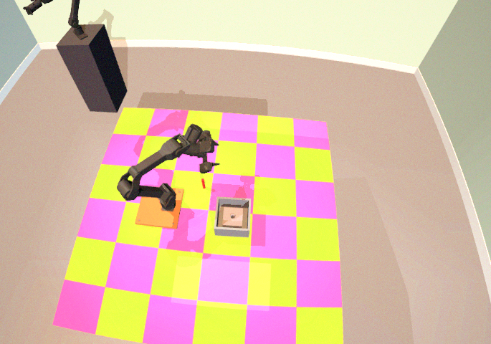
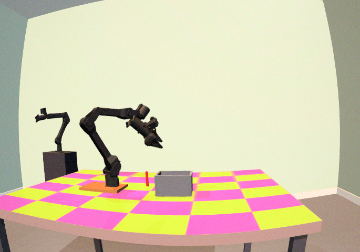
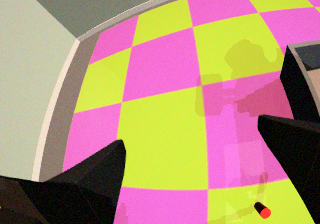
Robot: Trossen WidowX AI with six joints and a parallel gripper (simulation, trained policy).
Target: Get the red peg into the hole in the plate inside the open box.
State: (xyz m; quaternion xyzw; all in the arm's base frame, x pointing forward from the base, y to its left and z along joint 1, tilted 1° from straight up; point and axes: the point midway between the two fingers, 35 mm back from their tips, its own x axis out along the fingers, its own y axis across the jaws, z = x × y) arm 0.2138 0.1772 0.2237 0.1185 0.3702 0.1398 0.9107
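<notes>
Now: gripper tip 180 mm above the red peg, 80 mm past it and 60 mm to the left of it. Also, from my gripper tip: grey box: 230 mm to the right, 190 mm below, 90 mm ahead.
</notes>
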